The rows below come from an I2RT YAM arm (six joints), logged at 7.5 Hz.
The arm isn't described. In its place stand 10 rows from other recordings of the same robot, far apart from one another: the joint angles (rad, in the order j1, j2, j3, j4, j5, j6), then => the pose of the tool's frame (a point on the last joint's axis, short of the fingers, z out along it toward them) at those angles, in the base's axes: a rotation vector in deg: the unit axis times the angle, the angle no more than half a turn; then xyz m.
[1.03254, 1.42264, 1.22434, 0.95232, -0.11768, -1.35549] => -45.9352 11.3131 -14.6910 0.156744 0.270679 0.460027
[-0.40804, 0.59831, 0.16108, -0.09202, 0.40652, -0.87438] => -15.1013 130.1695 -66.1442 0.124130 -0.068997 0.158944
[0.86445, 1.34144, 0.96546, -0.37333, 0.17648, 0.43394] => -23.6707 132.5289 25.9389 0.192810 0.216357 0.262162
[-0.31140, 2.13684, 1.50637, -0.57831, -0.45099, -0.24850] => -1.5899 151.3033 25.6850 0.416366 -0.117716 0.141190
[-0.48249, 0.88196, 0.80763, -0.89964, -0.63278, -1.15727] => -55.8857 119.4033 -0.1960 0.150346 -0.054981 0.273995
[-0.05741, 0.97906, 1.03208, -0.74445, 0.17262, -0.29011] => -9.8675 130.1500 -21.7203 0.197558 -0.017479 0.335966
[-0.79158, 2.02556, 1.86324, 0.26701, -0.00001, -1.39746] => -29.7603 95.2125 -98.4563 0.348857 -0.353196 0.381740
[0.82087, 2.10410, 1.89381, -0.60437, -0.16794, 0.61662] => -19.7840 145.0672 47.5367 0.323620 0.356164 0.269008
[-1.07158, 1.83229, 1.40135, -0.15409, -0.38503, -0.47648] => 23.6532 120.8797 -28.9167 0.215257 -0.366831 0.261614
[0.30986, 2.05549, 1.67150, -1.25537, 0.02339, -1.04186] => 110.0627 -137.1505 -0.2379 0.367048 0.116645 0.201609
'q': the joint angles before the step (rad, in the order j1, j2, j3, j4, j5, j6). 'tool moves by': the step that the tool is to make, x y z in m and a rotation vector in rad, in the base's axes. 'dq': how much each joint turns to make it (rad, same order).
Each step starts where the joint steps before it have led.
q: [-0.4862, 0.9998, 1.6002, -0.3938, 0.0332, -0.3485]
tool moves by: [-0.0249, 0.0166, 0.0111, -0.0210, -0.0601, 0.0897]
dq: [0.0002, -0.0573, 0.0231, -0.0171, -0.0847, 0.0303]
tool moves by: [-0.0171, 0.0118, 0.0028, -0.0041, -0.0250, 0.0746]
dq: [-0.0002, -0.0452, 0.0043, -0.0230, -0.0696, 0.0287]
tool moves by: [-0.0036, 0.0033, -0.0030, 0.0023, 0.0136, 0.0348]
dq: [0.0003, -0.0164, -0.0089, -0.0199, -0.0343, 0.0058]
